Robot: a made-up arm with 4 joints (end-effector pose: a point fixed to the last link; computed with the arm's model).
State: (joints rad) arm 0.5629 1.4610 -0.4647 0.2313
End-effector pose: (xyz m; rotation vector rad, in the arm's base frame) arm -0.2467 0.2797 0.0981 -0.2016 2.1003 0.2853
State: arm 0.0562 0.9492 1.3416 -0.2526
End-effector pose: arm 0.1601 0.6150 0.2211 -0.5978 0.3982 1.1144
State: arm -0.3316 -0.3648 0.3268 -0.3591
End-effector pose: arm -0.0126 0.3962 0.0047 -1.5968 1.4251 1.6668
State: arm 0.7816 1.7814 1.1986 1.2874
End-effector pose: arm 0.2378 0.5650 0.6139 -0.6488 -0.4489 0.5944
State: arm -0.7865 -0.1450 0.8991 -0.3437
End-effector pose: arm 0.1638 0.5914 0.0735 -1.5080 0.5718 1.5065
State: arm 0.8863 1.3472 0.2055 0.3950
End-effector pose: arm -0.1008 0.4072 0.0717 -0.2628 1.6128 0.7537
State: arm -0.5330 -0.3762 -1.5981 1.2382
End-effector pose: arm 0.1965 0.2521 0.0108 -1.8872 1.4442 0.9920
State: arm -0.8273 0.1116 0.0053 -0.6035
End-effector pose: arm 0.1679 0.2407 0.1334 -1.4508 1.5510 0.4646
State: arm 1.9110 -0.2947 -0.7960 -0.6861
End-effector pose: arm -0.0888 0.1332 0.5101 0.5922 -0.7016 -1.2088
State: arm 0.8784 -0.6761 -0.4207 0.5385
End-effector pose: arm -0.5024 0.4309 0.3135 0.2619 -1.2788 -2.5680
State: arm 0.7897 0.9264 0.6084 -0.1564
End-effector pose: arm -0.1915 0.4887 0.1044 -0.2409 1.7097 1.2363
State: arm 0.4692 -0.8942 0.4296 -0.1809
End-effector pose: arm -0.4211 0.4264 0.2261 0.5815 -1.0201 -2.6138
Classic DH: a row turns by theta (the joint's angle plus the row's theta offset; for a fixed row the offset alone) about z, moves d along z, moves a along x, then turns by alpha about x. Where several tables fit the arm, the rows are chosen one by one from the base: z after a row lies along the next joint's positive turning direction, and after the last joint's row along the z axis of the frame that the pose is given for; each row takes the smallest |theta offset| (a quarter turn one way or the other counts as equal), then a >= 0, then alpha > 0; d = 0 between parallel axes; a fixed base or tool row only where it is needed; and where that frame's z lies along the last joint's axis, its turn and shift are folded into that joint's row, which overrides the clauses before.
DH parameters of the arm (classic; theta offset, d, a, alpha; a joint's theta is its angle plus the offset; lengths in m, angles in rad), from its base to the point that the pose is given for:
base (fixed): 0 0.4511 -0.0061 -1.5708
joint 1: 0.0238 0.486 -0.0818 -2.041
joint 2: -1.56 0.112 0.0052 -1.592
joint 3: -0.3396 0.4194 0.0435 0.1327
joint 4: -0.849 -0.4121 0.3653 -1.8171
tool (fixed): 0.3817 -0.0539 0 0

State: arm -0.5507 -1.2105 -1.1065 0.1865
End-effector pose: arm 0.2366 0.2312 0.1770 2.4435 -1.3667 -0.5648
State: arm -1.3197 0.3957 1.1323 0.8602
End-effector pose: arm -0.0381 0.8017 0.5046 -1.2039 -1.4883 1.3107
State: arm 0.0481 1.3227 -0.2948 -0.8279
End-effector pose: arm -0.3172 0.3095 0.1950 -0.0334 2.4911 0.0957
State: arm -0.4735 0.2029 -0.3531 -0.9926
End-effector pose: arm -0.0906 0.1476 0.2739 -1.2743 2.4613 0.0534
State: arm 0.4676 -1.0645 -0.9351 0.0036
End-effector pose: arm -0.1150 0.2145 0.1290 1.6366 -1.0679 -1.4710
